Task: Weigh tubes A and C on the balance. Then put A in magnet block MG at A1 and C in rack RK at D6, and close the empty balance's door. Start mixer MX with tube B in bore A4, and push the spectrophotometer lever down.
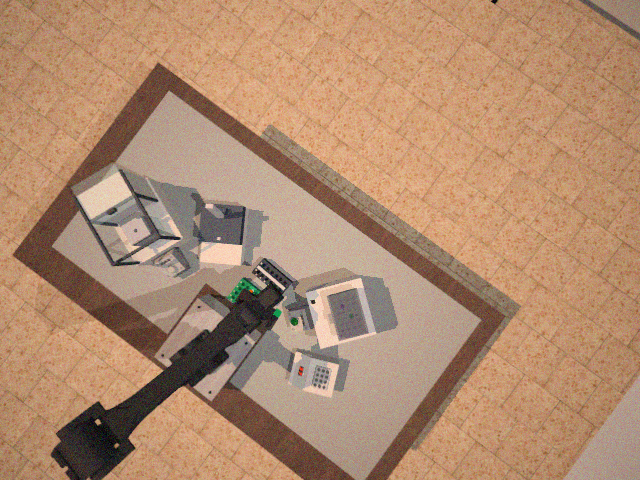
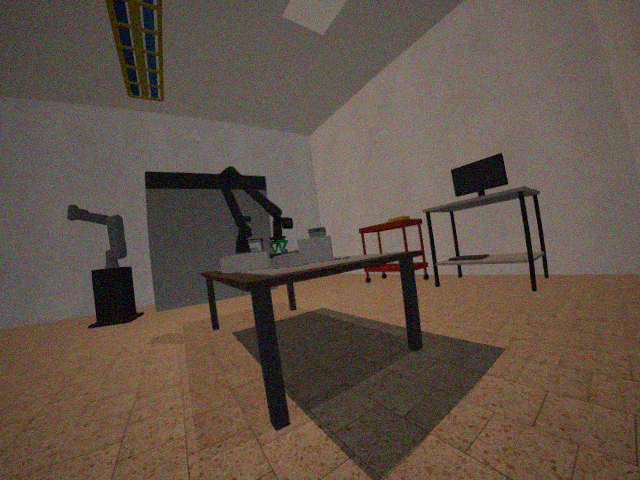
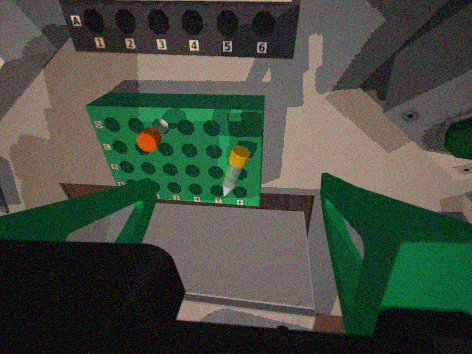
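Seen in the pictures: gripper, fingertip midpoint: [image 2: 278, 252] [image 3: 232, 185]; arm's base, origin of the base link: [image 2: 243, 253].
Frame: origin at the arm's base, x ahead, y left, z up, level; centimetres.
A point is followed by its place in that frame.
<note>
My gripper [image 3: 232, 185] {x 21.7, y -0.5, z -2.0 cm} [image 2: 278, 245] {x 21.7, y -0.5, z -2.0 cm} is open and empty, with its green fingers above the near side of the green lettered rack [image 3: 175, 101] {x 23.2, y 4.9, z -8.3 cm} [image 1: 235, 298] {x 15.6, y 7.4, z -7.1 cm}. At the rack, an orange-capped tube [image 3: 149, 139] {x 21.9, y 5.3, z -4.6 cm} is tilted near C2 and D3. A yellow-capped tube [image 3: 239, 157] {x 21.2, y -0.5, z -5.8 cm} leans across the right columns, its tip near A5. Tube letters are unreadable. A black block [image 3: 210, 44] {x 27.7, y 2.3, z -6.5 cm} [image 1: 267, 273] {x 29.9, y 6.4, z -5.3 cm} with row A, bores 1 to 6, stands behind the rack; its bores look empty. The glass-walled balance [image 1: 104, 196] {x 11.6, y 54.7, z 10.7 cm} stands at the left; its door state is unclear.
A dark-topped device [image 1: 221, 254] {x 22.3, y 21.8, z -5.6 cm} stands between balance and rack. Right of the arm are a white box [image 1: 323, 330] {x 33.0, y -19.1, z 3.4 cm} with a grey window, a small unit with a round green part [image 1: 294, 321] {x 26.6, y -11.6, z -3.0 cm}, and a keypad device [image 1: 305, 382] {x 15.9, y -29.1, z -3.9 cm}. The arm's base plate [image 1: 193, 315] {x 3.8, y 11.9, z -0.1 cm} is at the near edge.
</note>
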